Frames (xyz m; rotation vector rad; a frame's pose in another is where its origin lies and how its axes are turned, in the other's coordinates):
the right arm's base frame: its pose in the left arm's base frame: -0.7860 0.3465 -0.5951 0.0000 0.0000 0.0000
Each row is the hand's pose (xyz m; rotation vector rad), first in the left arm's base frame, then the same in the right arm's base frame.
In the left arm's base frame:
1: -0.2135 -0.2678 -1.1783 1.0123 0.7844 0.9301
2: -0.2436 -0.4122 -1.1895 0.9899 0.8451 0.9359
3: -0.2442 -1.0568 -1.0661 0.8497 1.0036 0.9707
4: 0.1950 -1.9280 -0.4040 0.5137 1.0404 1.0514
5: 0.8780 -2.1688 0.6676 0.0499 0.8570 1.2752
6: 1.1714 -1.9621 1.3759 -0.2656 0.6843 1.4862
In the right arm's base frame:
1: 0.5725 -0.6143 -0.5832 1.0123 0.7844 0.9301
2: 0.5424 -0.7587 -0.5944 0.9899 0.8451 0.9359
3: 0.5418 -1.4033 -0.4710 0.8497 1.0036 0.9707
4: 0.9810 -2.2745 0.1911 0.5137 1.0404 1.0514
5: 1.6640 -2.5153 1.2627 0.0499 0.8570 1.2752
6: 1.9574 -2.3086 1.9710 -0.2656 0.6843 1.4862

